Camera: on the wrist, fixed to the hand. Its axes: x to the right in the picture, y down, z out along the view.
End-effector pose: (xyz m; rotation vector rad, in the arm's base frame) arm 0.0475 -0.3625 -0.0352 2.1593 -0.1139 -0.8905
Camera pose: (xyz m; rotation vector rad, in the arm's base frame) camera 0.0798 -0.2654 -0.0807 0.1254 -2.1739 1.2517
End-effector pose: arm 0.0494 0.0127 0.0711 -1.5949 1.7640 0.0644
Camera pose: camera 0.1015 -0.0518 0.1464 -2.0822 -2.0781 -0.7783
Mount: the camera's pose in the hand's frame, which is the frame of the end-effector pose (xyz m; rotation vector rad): 0.0158 -0.0923 -0.0614 0.2000 0.3436 3.0513
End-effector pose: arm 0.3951 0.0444 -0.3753 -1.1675 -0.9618 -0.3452
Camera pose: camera 0.3694 -0.0429 -0.3101 -1.0386 1.5650 1.8199
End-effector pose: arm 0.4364 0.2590 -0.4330 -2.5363 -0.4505 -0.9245
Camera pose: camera 0.3757 0.3126 -0.3557 -0.3500 2.2534 0.2458
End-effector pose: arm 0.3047 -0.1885 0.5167 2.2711 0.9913 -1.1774
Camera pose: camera 0.2759 -0.0821 0.5365 1.1424 -2.0863 0.6534
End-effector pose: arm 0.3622 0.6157 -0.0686 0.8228 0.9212 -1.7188
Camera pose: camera 0.2764 0.6835 -0.0928 1.1294 -0.7143 1.0809
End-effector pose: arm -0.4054 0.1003 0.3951 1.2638 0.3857 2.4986
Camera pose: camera -0.4499 0.1850 0.3369 -0.1252 0.7421 -0.4633
